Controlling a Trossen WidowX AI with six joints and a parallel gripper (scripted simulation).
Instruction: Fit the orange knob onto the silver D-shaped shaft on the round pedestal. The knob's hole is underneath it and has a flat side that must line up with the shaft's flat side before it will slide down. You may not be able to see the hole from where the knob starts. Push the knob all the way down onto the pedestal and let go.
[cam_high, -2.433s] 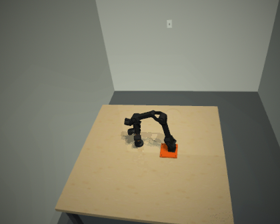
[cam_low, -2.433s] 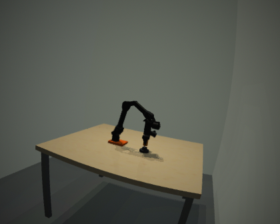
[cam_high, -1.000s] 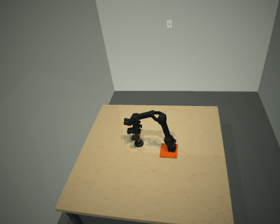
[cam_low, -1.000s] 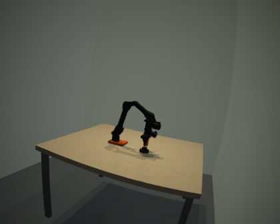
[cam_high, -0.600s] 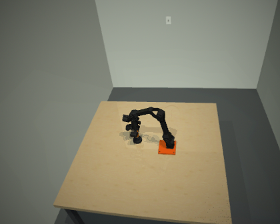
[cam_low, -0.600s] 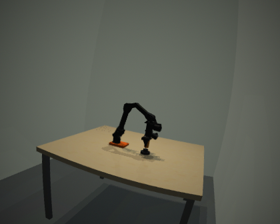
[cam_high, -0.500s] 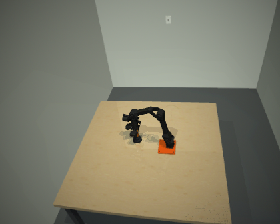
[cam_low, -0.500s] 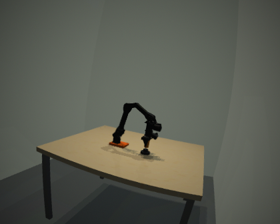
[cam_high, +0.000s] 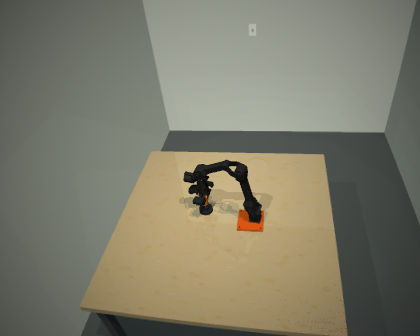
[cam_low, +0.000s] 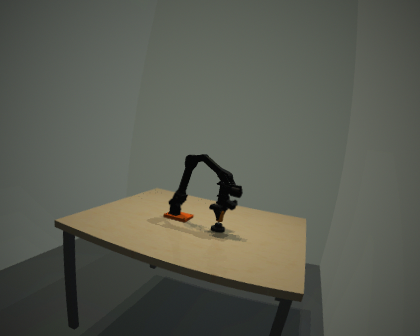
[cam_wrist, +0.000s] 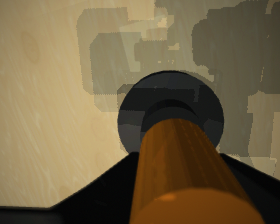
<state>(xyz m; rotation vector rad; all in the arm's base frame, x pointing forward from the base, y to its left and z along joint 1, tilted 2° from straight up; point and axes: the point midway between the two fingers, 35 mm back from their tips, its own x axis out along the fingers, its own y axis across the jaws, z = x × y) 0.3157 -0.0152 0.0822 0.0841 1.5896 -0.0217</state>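
Right now my gripper tip is 30 mm below the orange knob. Also, from my gripper tip: round dark pedestal 40 mm below.
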